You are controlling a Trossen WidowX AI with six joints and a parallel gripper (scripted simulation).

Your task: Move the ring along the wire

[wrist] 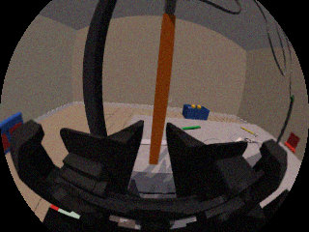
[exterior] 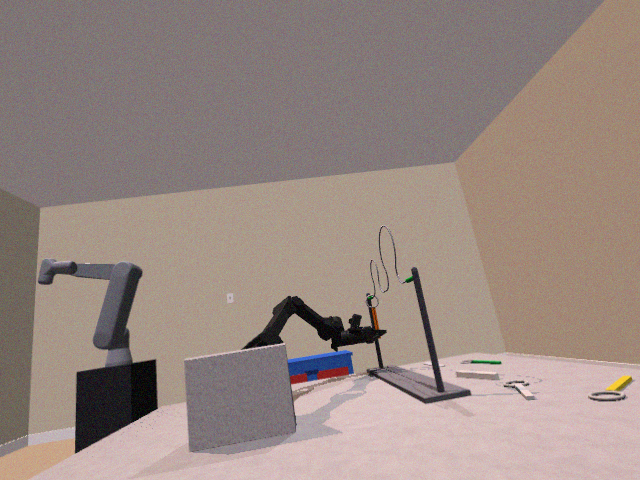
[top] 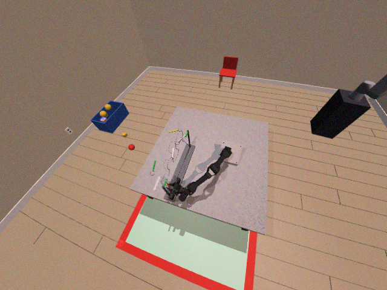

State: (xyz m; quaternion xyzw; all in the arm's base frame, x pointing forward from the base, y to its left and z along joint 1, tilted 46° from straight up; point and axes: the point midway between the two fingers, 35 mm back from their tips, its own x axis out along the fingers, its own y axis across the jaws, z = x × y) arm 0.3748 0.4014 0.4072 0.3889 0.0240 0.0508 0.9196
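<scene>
My gripper tip is 30 mm past the orange-handled ring and 80 mm below it.
</scene>
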